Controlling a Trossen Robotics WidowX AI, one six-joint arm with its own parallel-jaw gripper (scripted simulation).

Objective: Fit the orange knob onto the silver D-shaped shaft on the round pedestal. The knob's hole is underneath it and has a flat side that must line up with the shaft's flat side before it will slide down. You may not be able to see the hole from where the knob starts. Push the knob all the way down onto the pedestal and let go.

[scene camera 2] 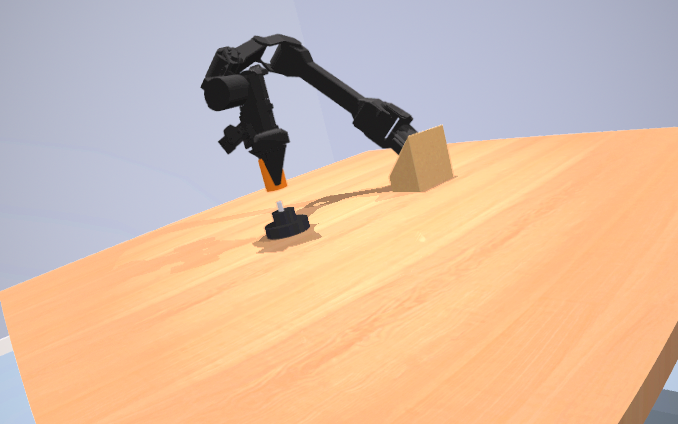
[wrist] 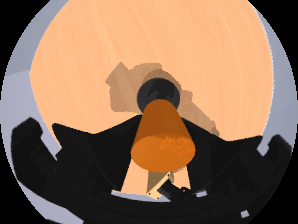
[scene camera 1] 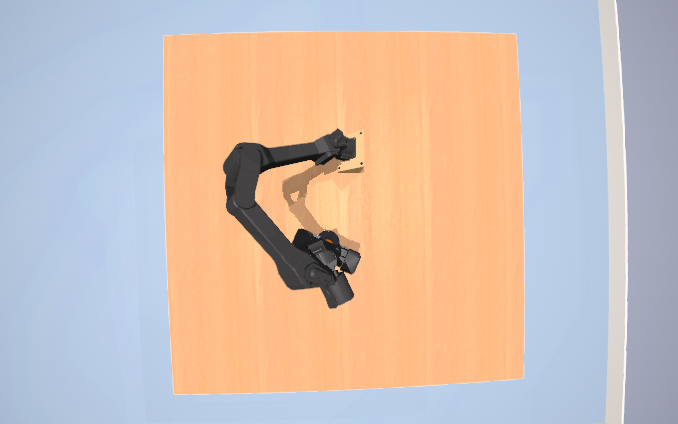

Scene:
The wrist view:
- my gripper: 160, 119
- orange knob: 162, 144, held by my gripper
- round black pedestal: 154, 89

